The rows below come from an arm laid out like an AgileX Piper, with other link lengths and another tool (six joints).
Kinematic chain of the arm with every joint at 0, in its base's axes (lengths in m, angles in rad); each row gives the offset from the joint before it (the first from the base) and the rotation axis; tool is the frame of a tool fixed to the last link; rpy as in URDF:
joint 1: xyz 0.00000 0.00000 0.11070 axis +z
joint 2: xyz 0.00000 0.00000 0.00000 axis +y
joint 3: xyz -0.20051 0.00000 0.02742 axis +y
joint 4: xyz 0.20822 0.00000 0.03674 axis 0.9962 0 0.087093
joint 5: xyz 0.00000 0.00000 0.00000 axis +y
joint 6: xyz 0.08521 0.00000 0.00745 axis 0.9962 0 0.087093
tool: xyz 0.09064 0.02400 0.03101 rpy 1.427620 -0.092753 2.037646
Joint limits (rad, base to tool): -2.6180..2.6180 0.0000..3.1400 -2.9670..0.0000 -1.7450..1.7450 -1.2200..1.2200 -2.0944..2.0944
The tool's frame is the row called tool.
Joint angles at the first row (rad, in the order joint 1, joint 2, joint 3, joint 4, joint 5, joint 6):
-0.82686 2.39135 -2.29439 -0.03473 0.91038 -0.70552
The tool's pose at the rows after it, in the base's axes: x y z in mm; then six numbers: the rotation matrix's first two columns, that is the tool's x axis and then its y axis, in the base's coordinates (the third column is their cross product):
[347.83, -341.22, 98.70, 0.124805, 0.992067, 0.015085, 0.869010, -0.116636, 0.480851]
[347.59, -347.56, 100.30, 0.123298, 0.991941, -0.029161, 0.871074, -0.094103, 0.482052]
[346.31, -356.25, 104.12, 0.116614, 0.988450, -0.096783, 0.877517, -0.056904, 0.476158]
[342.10, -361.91, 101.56, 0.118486, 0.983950, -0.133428, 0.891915, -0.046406, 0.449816]
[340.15, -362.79, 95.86, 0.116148, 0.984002, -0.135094, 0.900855, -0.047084, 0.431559]
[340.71, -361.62, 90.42, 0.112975, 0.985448, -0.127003, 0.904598, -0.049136, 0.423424]
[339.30, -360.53, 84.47, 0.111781, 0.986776, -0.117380, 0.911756, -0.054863, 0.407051]
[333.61, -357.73, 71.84, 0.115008, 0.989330, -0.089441, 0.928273, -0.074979, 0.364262]
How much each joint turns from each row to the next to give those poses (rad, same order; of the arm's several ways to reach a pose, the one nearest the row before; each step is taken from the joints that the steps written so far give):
0.00000 0.00645 -0.00007 -0.02467 -0.00595 0.00000
0.00000 0.00250 0.00020 -0.03407 -0.03243 0.00201
-0.00001 0.00010 -0.00022 -0.05450 -0.04083 -0.00002
0.00000 0.00653 0.00000 -0.05332 -0.00830 0.01111
0.00001 0.01027 0.00013 -0.01446 0.00398 0.00002
0.00253 0.01048 -0.00006 0.00002 0.00217 -0.00003
0.00127 0.00946 -0.00007 -0.00465 0.01129 0.00001
0.00000 0.01738 0.00000 -0.00918 0.03804 0.00001

